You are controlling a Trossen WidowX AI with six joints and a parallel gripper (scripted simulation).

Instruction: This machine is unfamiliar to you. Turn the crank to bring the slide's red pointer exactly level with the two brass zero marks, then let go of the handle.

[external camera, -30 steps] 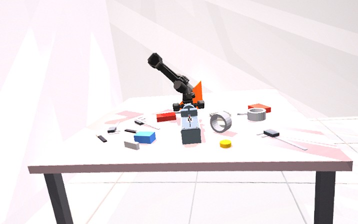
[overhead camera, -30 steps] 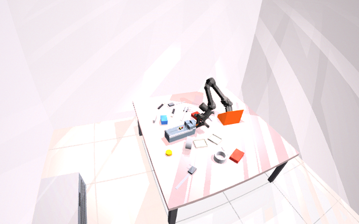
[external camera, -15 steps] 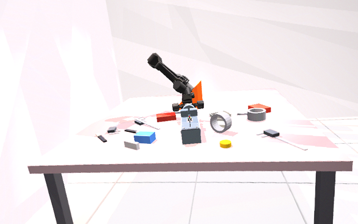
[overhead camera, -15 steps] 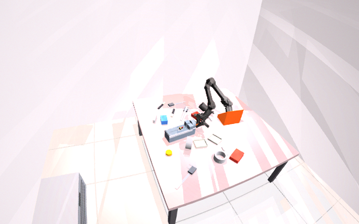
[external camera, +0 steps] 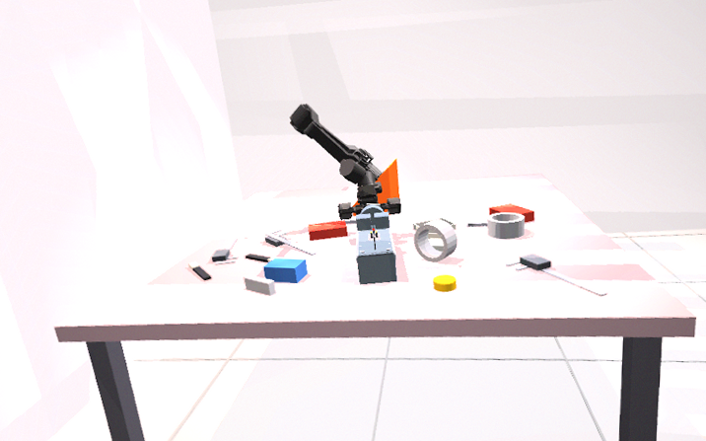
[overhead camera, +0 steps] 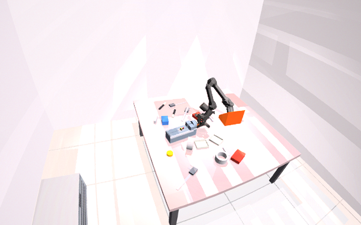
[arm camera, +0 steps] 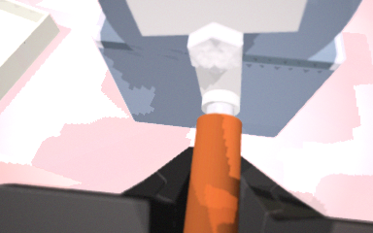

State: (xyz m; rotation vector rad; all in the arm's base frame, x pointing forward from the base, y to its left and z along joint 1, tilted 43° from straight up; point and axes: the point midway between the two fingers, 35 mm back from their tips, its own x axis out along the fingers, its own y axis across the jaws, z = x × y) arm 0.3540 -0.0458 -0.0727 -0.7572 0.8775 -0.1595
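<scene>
The red pointer is 140 mm ahead of my gripper tip, 50 mm above it and 20 mm to the left of it. From my gripper tip the other things lie so: orange handle 30 mm above, 20 mm behind; yellow disc 320 mm ahead, 200 mm to the left, 20 mm below; blue block 230 mm ahead, 200 mm to the right, 10 mm below.
</scene>
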